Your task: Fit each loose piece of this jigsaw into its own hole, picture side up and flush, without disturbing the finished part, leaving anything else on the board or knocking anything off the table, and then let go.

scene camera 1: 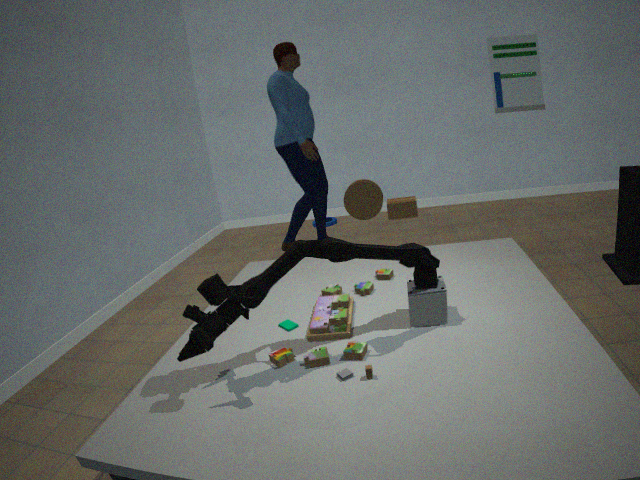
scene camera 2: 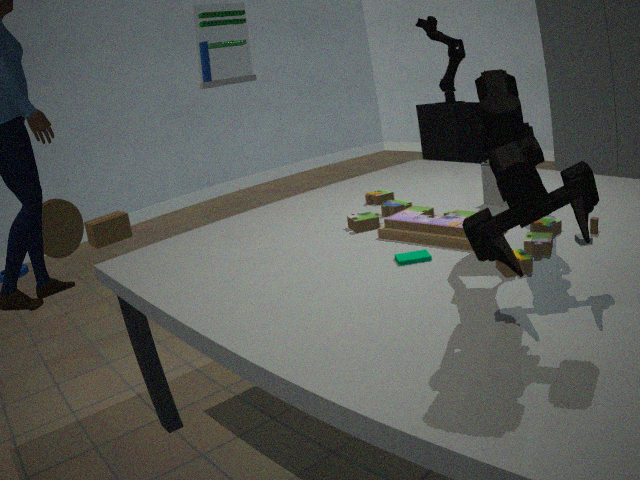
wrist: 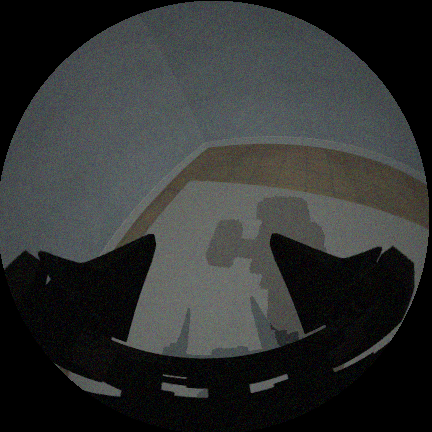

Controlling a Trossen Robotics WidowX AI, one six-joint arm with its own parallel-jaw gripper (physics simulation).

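Observation:
The wooden jigsaw board (scene camera 1: 329,336) (scene camera 2: 429,237) lies on the table, with a pink and green picture part in it and lower gaps along one side. Behind it lie loose pieces: an orange-green one (scene camera 1: 384,274) (scene camera 2: 379,197), a blue-green one (scene camera 1: 363,288) (scene camera 2: 395,208) and a green one (scene camera 1: 331,290) (scene camera 2: 363,222). On its near side in scene camera 1 lie a red-yellow piece (scene camera 1: 281,357), a pink-green piece (scene camera 1: 316,357) (scene camera 2: 538,244) and a red-green piece (scene camera 1: 355,351) (scene camera 2: 545,224). My gripper (scene camera 1: 181,355) (scene camera 2: 554,258) (wrist: 213,239) is open and empty, above the table, away from the board.
A flat green tile (scene camera 1: 288,325) (scene camera 2: 413,257) lies beside the board. A small grey block (scene camera 1: 344,374) and a small brown block (scene camera 1: 368,372) (scene camera 2: 594,225) lie near the red-green piece. The arm's grey base (scene camera 1: 427,305) stands on the table. A person (scene camera 1: 292,111) stands beyond the table.

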